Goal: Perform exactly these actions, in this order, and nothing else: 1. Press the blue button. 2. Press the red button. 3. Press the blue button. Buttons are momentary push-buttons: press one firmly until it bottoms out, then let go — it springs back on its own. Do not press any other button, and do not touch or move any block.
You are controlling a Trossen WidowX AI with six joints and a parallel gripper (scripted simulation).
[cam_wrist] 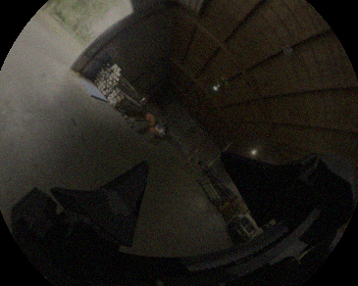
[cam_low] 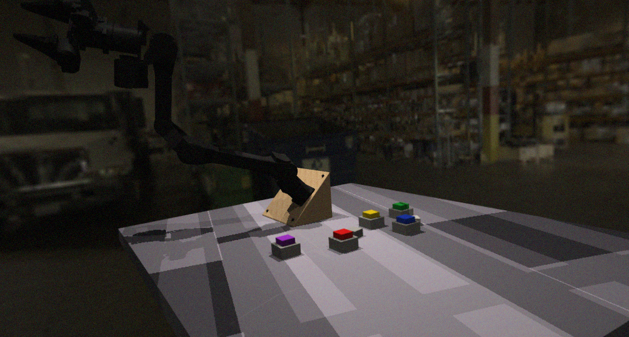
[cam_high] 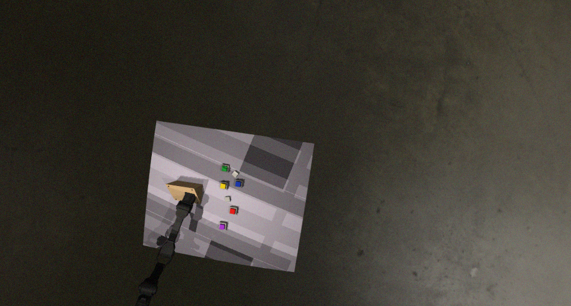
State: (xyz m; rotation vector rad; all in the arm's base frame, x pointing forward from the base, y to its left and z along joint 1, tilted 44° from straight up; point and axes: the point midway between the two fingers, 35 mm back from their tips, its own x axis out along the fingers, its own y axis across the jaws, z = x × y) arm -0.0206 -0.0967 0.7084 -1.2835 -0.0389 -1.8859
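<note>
Now: gripper tip 730 mm to the right of the blue button, 490 mm above it and 260 mm short of it. Also, from my gripper tip: red button: 550 mm to the left, 490 mm below, 270 mm ahead; then purple button: 490 mm below, 430 mm to the left, 220 mm ahead; then grey block: 610 mm to the left, 510 mm below, 210 mm ahead.
</note>
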